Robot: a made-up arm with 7 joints. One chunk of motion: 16 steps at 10 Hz.
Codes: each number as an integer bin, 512 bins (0 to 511) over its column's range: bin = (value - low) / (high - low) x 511, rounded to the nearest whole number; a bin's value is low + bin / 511 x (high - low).
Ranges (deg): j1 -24..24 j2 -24..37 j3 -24..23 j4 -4..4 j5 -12..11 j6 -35..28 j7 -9..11
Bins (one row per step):
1: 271 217 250 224 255 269 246
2: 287 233 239 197 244 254 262
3: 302 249 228 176 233 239 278
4: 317 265 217 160 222 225 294
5: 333 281 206 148 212 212 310
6: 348 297 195 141 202 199 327
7: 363 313 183 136 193 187 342
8: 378 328 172 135 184 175 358
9: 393 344 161 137 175 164 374
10: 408 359 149 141 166 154 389
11: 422 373 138 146 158 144 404
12: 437 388 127 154 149 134 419
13: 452 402 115 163 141 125 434
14: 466 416 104 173 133 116 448
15: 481 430 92 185 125 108 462
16: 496 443 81 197 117 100 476
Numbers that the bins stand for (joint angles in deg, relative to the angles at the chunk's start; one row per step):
1: 1.46 1.90 -1.01 -0.49 -0.52 -1.84 0.63
2: 2.96 3.81 -2.02 -0.92 -1.02 -3.68 1.25
3: 4.37 5.72 -3.03 -1.24 -1.51 -5.53 1.88
4: 5.78 7.63 -4.04 -1.50 -2.01 -7.26 2.51
5: 7.28 9.54 -5.05 -1.68 -2.46 -8.86 3.13
6: 8.69 11.45 -6.06 -1.79 -2.91 -10.47 3.80
7: 10.10 13.36 -7.17 -1.87 -3.31 -11.95 4.39
8: 11.51 15.15 -8.18 -1.89 -3.72 -13.42 5.01
9: 12.92 17.06 -9.19 -1.86 -4.12 -14.78 5.64
10: 14.32 18.86 -10.30 -1.79 -4.53 -16.01 6.23
11: 15.64 20.53 -11.31 -1.71 -4.89 -17.25 6.81
12: 17.05 22.32 -12.32 -1.59 -5.29 -18.48 7.40
13: 18.46 23.99 -13.42 -1.45 -5.65 -19.59 7.99
14: 19.77 25.66 -14.43 -1.29 -6.01 -20.70 8.53
15: 21.18 27.33 -15.54 -1.10 -6.37 -21.68 9.08
16: 22.59 28.88 -16.55 -0.92 -6.73 -22.67 9.63

